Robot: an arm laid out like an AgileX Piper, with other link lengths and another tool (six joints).
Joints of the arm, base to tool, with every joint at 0 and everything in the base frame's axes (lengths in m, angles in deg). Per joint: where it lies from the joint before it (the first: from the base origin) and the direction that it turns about. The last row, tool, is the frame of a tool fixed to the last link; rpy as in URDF.
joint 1: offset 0 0 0.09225 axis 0 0 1
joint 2: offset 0 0 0 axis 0 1 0
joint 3: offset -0.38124 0 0.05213 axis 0 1 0
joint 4: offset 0.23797 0 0.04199 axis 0.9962 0 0.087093
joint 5: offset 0 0 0 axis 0 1 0
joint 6: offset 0.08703 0 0.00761 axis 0.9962 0 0.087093
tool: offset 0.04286 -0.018 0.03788 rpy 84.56 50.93 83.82
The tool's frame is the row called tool.
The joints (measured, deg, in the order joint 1, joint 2, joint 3, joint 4, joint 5, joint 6), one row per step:
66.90, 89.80, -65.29, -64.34, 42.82, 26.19
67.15, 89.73, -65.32, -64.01, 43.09, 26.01
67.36, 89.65, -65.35, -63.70, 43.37, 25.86
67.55, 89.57, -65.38, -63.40, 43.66, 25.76
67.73, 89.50, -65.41, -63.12, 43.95, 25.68
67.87, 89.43, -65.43, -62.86, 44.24, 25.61
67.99, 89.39, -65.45, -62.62, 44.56, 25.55
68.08, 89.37, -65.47, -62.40, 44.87, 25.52
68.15, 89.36, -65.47, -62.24, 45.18, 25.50
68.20, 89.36, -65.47, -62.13, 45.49, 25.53
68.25, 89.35, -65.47, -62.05, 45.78, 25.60
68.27, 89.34, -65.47, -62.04, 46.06, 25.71
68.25, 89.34, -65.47, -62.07, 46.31, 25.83
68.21, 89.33, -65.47, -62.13, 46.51, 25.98
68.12, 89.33, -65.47, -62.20, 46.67, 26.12
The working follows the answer.
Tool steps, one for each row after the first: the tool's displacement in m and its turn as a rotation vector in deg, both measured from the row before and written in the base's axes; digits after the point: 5 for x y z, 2 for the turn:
-0.00141, 0.00011, 0.00006, -0.07, 0.16, 0.01
-0.00118, -0.00012, 0.00016, -0.05, 0.15, -0.05
-0.00103, -0.00024, 0.00017, -0.02, 0.16, -0.10
-0.00095, -0.00024, 0.00013, -0.02, 0.15, -0.11
-0.00072, -0.00041, 0.00010, -0.03, 0.14, -0.15
-0.00051, -0.00042, -0.00009, -0.08, 0.14, -0.19
-0.00030, -0.00043, -0.00018, -0.07, 0.14, -0.23
-0.00017, -0.00048, -0.00029, -0.12, 0.10, -0.23
0.00000, -0.00052, -0.00027, -0.10, 0.08, -0.26
-0.00002, -0.00053, -0.00014, -0.06, 0.06, -0.26
0.00018, -0.00062, -0.00003, -0.05, 0.01, -0.28
0.00041, -0.00065, -0.00002, -0.05, -0.02, -0.28
0.00047, -0.00067, 0.00012, 0.00, -0.03, -0.27
0.00073, -0.00073, 0.00008, 0.00, -0.04, -0.28

Tool pose at each row, in the base's axes (x y z in m, rotation vector in deg; rounded; the steps above come from the unrounded poses):
0.22688, 0.32730, 0.37159, -41.05, 113.42, -1.99
0.22547, 0.32741, 0.37165, -41.12, 113.58, -2.00
0.22429, 0.32729, 0.37181, -41.12, 113.75, -2.02
0.22326, 0.32704, 0.37198, -41.06, 113.94, -2.05
0.22231, 0.32680, 0.37211, -40.99, 114.13, -2.09
0.22159, 0.32639, 0.37222, -40.88, 114.33, -2.16
0.22108, 0.32597, 0.37213, -40.75, 114.54, -2.30
0.22078, 0.32554, 0.37194, -40.60, 114.76, -2.46
0.22061, 0.32506, 0.37166, -40.46, 114.96, -2.68
0.22061, 0.32454, 0.37139, -40.27, 115.14, -2.91
0.22059, 0.32401, 0.37125, -40.06, 115.29, -3.11
0.22076, 0.32339, 0.37122, -39.82, 115.41, -3.32
0.22117, 0.32274, 0.37120, -39.56, 115.50, -3.55
0.22164, 0.32206, 0.37132, -39.29, 115.56, -3.72
0.22237, 0.32133, 0.37140, -39.00, 115.62, -3.89

